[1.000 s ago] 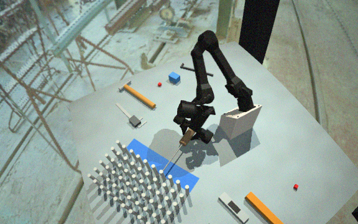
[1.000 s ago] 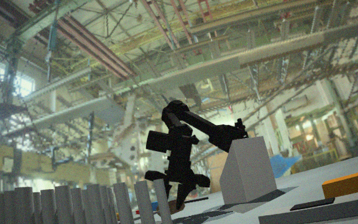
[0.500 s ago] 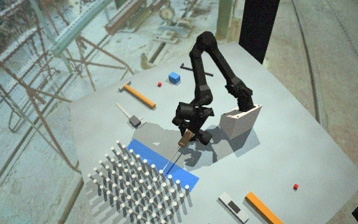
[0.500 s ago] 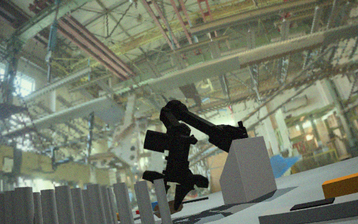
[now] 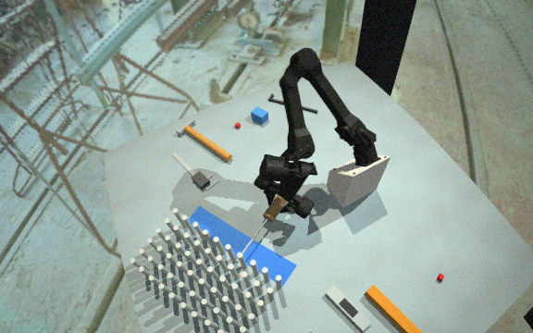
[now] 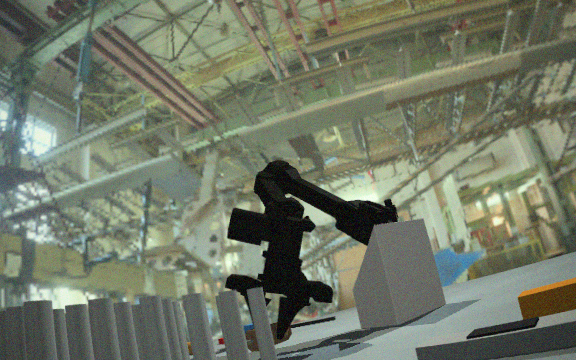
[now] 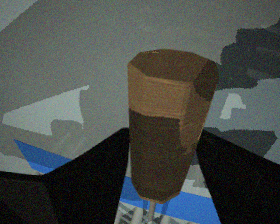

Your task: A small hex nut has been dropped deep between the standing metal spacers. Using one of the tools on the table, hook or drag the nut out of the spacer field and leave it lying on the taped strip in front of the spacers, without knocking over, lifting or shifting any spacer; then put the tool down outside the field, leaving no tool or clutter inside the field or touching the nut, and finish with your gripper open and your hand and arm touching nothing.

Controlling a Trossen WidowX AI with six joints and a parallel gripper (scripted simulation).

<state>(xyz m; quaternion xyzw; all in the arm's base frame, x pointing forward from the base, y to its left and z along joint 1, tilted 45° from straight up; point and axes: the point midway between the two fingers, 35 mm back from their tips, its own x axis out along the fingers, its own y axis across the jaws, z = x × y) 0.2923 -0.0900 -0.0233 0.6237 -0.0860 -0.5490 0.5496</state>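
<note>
The blue taped strip is 16 cm ahead of my gripper tip, 5 cm to the left of it and 3 cm below it. Also, from my gripper tip: orange bar 48 cm to the left, 15 cm behind, 2 cm below; blue block 42 cm to the right, 14 cm behind, 2 cm below; grey block 39 cm to the left, 5 cm behind, 2 cm below.
</note>
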